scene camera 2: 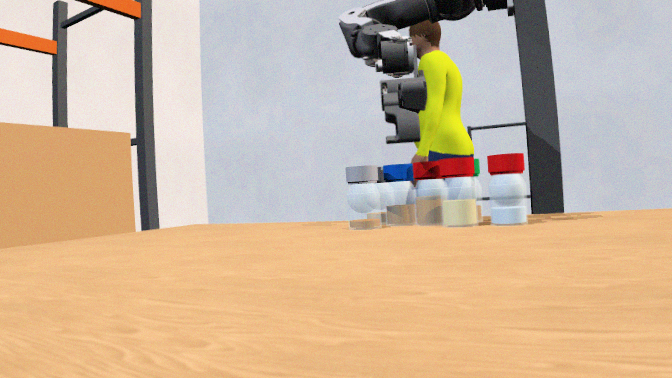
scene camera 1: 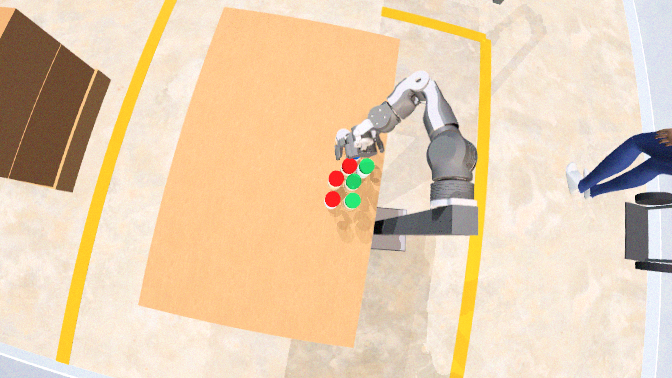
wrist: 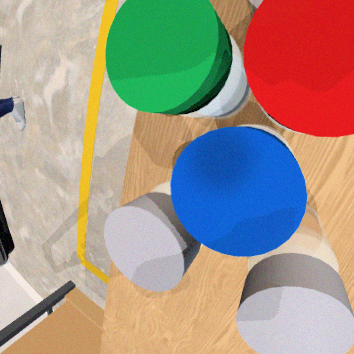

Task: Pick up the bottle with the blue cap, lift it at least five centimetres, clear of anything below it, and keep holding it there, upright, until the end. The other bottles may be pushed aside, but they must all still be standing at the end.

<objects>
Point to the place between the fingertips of my gripper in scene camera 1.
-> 358,149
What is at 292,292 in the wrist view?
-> A grey-capped bottle.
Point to a green-capped bottle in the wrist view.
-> At 190,65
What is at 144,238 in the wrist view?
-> A grey-capped bottle.
</objects>
